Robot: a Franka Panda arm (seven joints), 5 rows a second.
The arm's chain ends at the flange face. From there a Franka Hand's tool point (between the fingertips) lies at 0.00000 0.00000 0.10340 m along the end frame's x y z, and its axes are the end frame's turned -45 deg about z.
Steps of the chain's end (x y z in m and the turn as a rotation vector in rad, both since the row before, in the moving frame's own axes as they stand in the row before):
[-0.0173 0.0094 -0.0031 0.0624 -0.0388 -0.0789]
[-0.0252 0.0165 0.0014 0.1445 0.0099 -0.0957]
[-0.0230 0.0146 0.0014 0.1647 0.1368 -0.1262]
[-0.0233 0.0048 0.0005 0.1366 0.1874 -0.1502]
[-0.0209 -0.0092 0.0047 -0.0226 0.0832 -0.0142]
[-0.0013 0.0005 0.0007 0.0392 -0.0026 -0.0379]
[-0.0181 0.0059 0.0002 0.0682 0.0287 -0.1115]
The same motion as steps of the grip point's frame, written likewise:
[-0.0174 -0.0130 -0.0034 0.0716 0.0167 -0.0789]
[-0.0187 -0.0165 0.0003 0.0952 0.1092 -0.0957]
[-0.0049 -0.0093 -0.0010 0.0197 0.2132 -0.1262]
[0.0038 -0.0112 -0.0023 -0.0359 0.2291 -0.1502]
[-0.0038 -0.0136 0.0043 -0.0748 0.0429 -0.0142]
[0.0013 -0.0037 0.0006 0.0296 0.0259 -0.0379]
[-0.0101 -0.0119 -0.0001 0.0279 0.0685 -0.1115]

